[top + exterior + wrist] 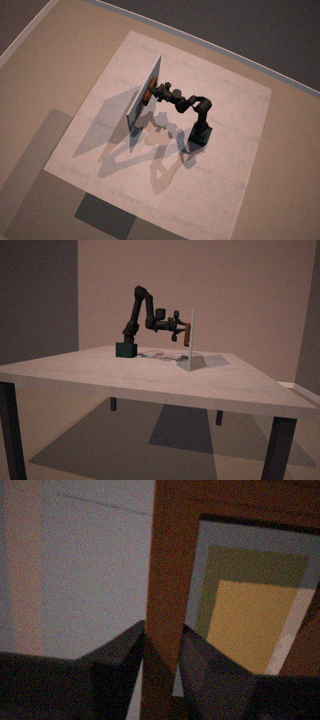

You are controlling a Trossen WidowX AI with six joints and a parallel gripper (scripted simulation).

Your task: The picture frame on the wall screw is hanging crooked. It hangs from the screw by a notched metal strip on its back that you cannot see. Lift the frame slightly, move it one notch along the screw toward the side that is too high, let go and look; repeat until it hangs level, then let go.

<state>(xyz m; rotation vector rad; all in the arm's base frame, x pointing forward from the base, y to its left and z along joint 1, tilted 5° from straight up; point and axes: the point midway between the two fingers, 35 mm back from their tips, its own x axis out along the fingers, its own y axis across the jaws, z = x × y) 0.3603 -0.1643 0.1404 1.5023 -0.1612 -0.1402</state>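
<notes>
My gripper tip is now 5 cm above the brown wooden picture frame and 1 cm to the left of it. Round my gripper tip: grey wall panel (7 cm below, 2 cm ahead, 1 cm to the left).
</notes>
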